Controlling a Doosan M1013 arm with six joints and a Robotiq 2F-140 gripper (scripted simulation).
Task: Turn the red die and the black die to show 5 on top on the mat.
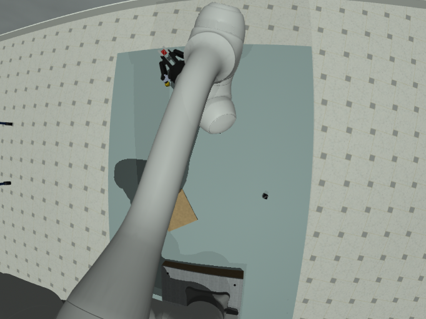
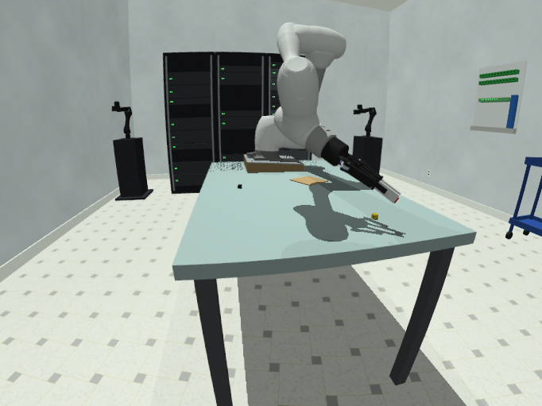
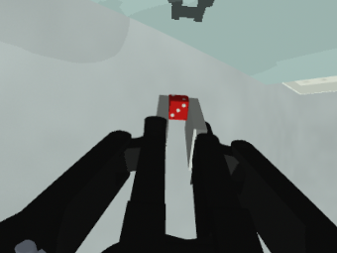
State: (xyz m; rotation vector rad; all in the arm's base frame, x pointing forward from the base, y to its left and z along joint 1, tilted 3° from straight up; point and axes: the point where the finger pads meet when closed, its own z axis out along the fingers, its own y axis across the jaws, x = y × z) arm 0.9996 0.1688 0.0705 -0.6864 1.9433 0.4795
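Now: hand 8 cm past the yellow die, 3 cm to the right of it and 11 cm above it. Round my hand: black die: 51 cm behind, 37 cm to the right, 11 cm below; then tan mat: 60 cm behind, 2 cm to the right, 12 cm below; then red die: 2 cm ahead, 1 cm to the left, 2 cm below.
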